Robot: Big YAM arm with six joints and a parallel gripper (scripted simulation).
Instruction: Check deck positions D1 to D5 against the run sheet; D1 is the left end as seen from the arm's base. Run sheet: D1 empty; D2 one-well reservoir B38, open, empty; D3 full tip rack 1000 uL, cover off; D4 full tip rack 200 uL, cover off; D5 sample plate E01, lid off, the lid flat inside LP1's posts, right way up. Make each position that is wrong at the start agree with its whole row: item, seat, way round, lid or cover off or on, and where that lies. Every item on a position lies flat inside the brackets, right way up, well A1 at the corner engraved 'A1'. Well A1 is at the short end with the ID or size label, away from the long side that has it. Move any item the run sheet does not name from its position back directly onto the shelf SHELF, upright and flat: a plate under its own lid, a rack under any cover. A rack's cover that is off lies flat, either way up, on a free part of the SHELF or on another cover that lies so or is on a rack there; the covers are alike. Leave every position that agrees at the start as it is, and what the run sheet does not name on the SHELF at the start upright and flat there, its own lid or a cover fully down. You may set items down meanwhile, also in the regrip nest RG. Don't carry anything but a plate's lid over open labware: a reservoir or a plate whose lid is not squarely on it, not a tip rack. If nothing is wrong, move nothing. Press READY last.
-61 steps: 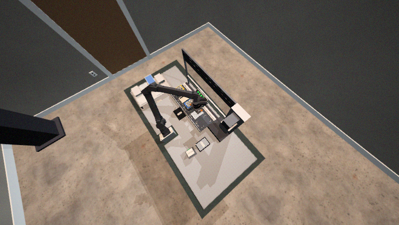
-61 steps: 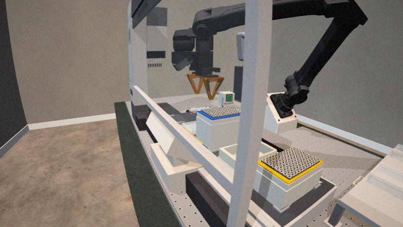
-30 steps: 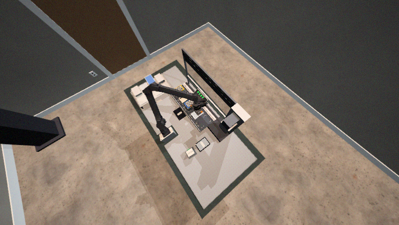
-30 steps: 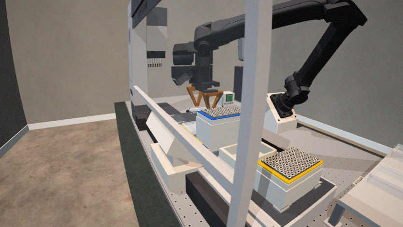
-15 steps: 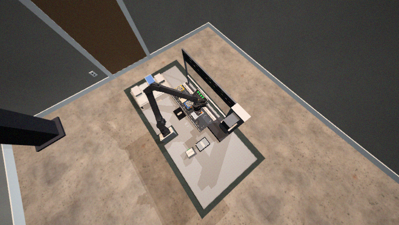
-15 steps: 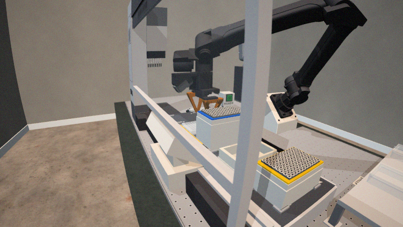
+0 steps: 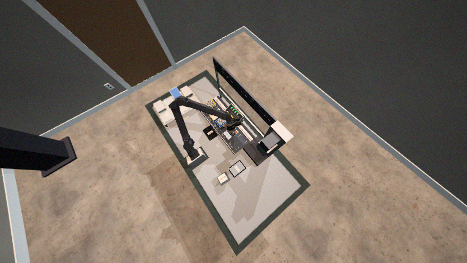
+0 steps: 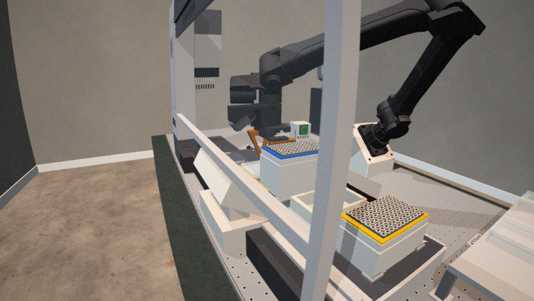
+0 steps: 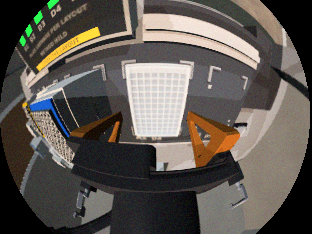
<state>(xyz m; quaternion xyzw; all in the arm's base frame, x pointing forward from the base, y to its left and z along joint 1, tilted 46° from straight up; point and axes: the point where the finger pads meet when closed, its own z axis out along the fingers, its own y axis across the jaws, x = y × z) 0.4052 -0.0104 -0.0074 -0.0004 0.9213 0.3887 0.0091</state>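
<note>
The white sample plate is 3 cm below my hand. From my hand the other things lie so: frame bar (19 cm ahead, 9 cm above, 7 cm to the left); blue-rimmed tip rack (11 cm to the left, 3 cm above); black nest (16 cm behind, 15 cm to the left, 8 cm below).
</note>
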